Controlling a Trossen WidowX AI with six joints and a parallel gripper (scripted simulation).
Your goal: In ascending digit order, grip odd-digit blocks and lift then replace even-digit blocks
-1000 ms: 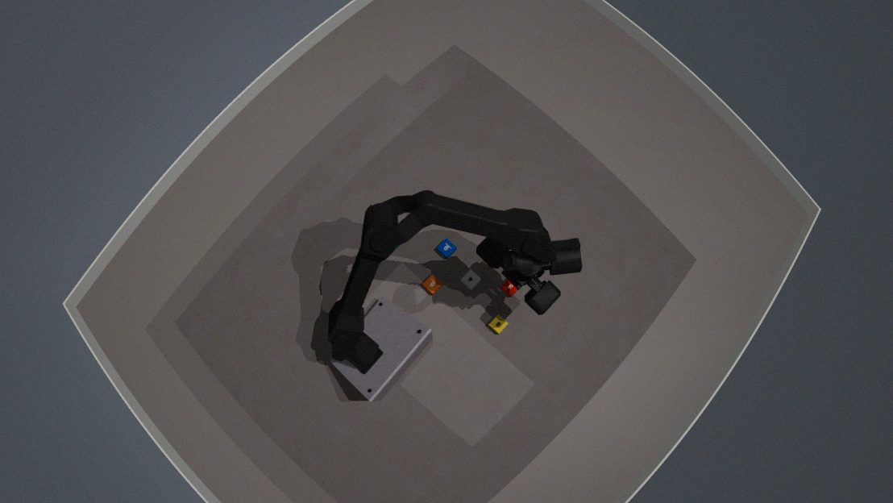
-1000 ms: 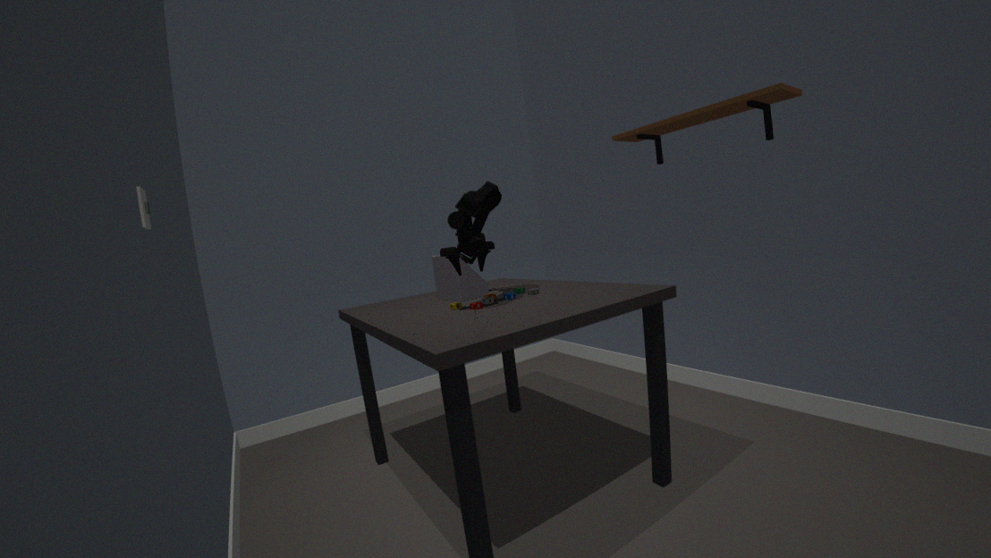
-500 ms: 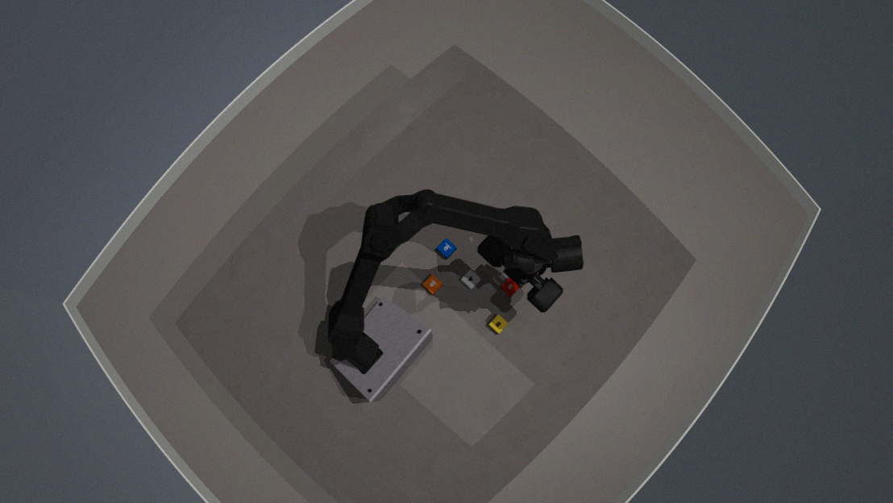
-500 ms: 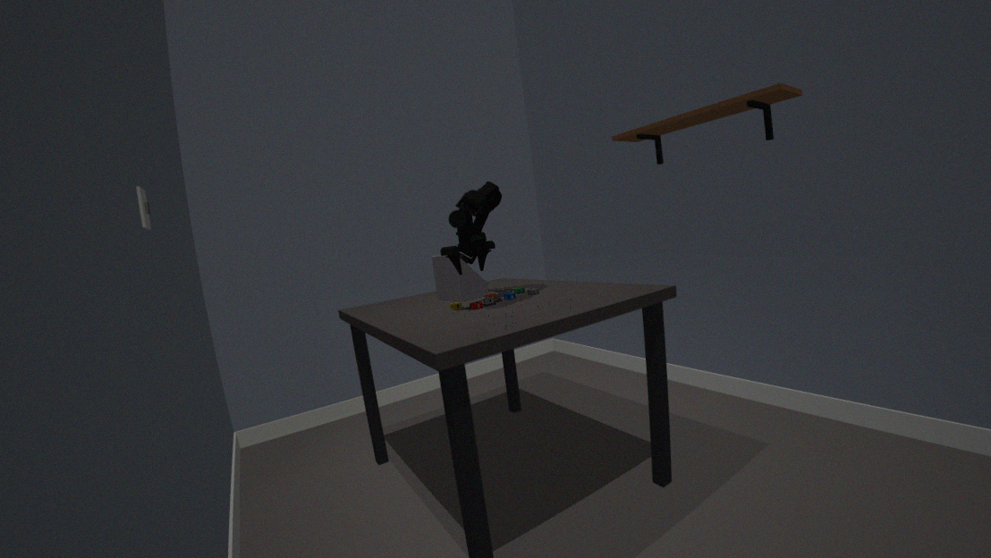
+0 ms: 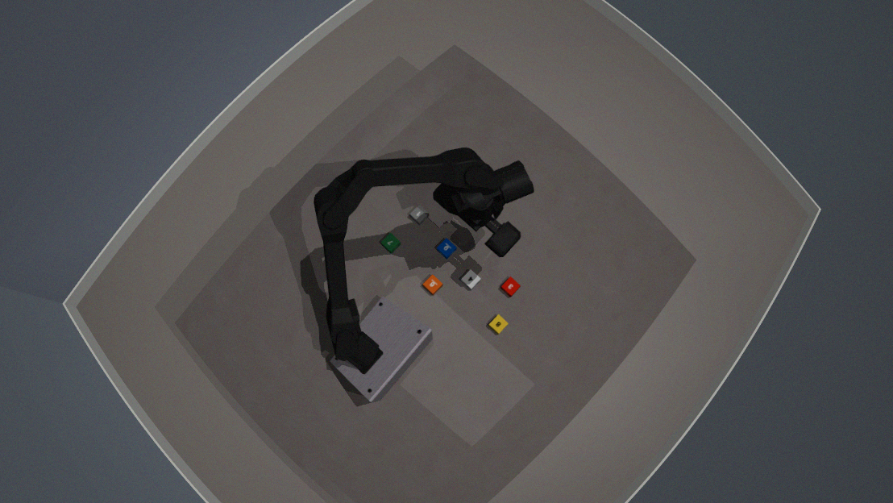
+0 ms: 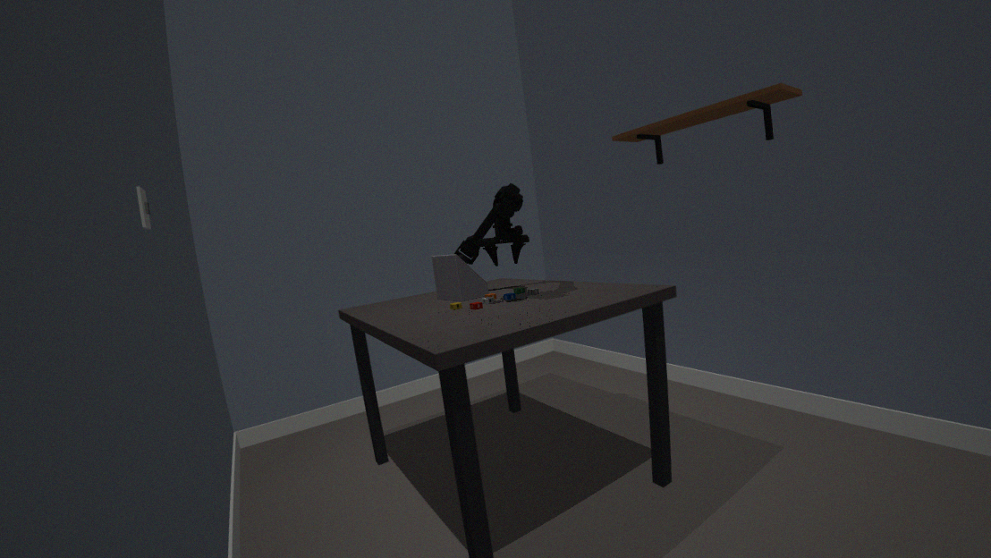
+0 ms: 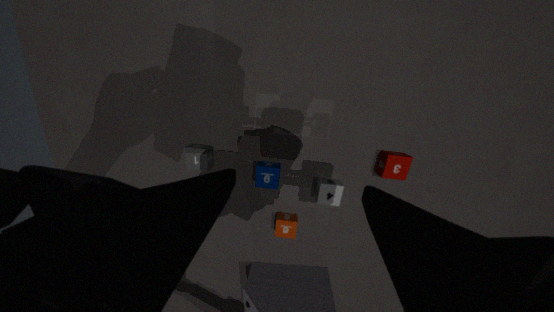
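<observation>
Now: the red block 13 cm to the right of my gripper tip, 12 cm below it and 2 cm behind it. From my gripper tip the other things lie so: white block: 12 cm below, 7 cm behind, 5 cm to the right; then yellow block: 17 cm to the right, 12 cm below, 11 cm behind; then green block: 14 cm to the left, 12 cm below, 12 cm behind.
</observation>
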